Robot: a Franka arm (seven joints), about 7 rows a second.
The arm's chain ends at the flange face. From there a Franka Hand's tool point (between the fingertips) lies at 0.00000 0.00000 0.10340 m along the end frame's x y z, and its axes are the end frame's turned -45 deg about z.
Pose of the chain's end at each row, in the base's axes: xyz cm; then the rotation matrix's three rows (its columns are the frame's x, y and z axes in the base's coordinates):
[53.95 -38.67 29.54], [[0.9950 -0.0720 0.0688], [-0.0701 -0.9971 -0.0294], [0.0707 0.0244 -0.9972]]
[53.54 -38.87 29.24], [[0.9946 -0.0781 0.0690], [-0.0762 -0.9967 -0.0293], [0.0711 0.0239 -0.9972]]
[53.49 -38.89 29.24], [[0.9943 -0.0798 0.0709], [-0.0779 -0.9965 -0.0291], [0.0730 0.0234 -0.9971]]
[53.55 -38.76 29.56], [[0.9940 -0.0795 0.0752], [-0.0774 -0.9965 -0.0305], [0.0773 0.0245 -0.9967]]
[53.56 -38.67 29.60], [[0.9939 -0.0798 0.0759], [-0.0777 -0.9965 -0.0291], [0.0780 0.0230 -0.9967]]
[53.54 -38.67 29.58], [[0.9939 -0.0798 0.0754], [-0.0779 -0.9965 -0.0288], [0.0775 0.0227 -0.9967]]
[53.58 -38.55 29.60], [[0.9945 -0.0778 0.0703], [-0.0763 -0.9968 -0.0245], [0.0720 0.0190 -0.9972]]
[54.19 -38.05 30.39], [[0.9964 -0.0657 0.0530], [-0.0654 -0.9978 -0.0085], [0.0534 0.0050 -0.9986]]
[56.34 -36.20 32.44], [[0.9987 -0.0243 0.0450], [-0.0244 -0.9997 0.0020], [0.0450 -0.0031 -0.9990]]
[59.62 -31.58 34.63], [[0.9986 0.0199 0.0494], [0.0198 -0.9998 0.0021], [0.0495 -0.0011 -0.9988]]
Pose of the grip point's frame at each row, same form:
[54.66 -38.97 19.23], [[0.7545 0.6527 0.0688], [0.6555 -0.7546 -0.0294], [0.0327 0.0672 -0.9972]]
[54.25 -39.17 18.93], [[0.7585 0.6481 0.0690], [0.6509 -0.7587 -0.0293], [0.0334 0.0672 -0.9972]]
[54.22 -39.19 18.93], [[0.7595 0.6466 0.0709], [0.6495 -0.7597 -0.0291], [0.0351 0.0682 -0.9971]]
[54.33 -39.08 19.25], [[0.7591 0.6466 0.0752], [0.6499 -0.7594 -0.0305], [0.0373 0.0720 -0.9967]]
[54.34 -38.97 19.29], [[0.7592 0.6464 0.0759], [0.6497 -0.7596 -0.0291], [0.0389 0.0714 -0.9967]]
[54.32 -38.97 19.27], [[0.7592 0.6464 0.0754], [0.6495 -0.7597 -0.0288], [0.0387 0.0709 -0.9967]]
[54.31 -38.80 19.29], [[0.7582 0.6482 0.0703], [0.6509 -0.7588 -0.0245], [0.0375 0.0643 -0.9972]]
[54.74 -38.14 20.06], [[0.7510 0.6581 0.0530], [0.6593 -0.7518 -0.0085], [0.0342 0.0413 -0.9986]]
[56.81 -36.18 22.11], [[0.7234 0.6890 0.0450], [0.6896 -0.7241 0.0020], [0.0340 0.0296 -0.9990]]
[60.13 -31.56 24.30], [[0.6920 0.7202 0.0494], [0.7210 -0.6930 0.0021], [0.0358 0.0342 -0.9988]]

